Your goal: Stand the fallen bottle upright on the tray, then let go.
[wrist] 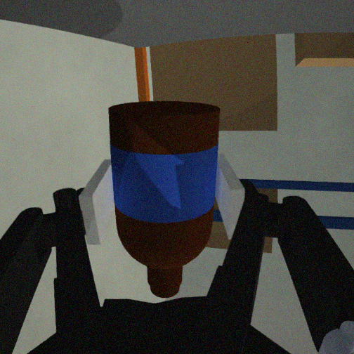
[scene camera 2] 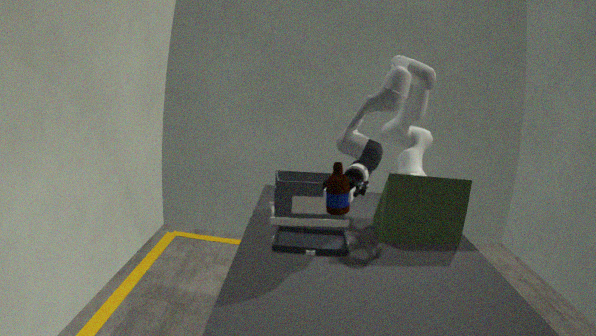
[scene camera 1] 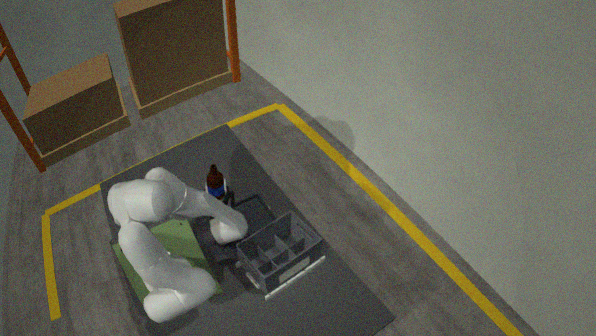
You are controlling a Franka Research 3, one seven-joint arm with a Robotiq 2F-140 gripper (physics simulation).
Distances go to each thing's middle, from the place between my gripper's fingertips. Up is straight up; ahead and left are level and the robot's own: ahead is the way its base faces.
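The brown bottle point(scene camera 2: 337, 186) is sitting 10 mm to the right of my hand and 20 mm above it.
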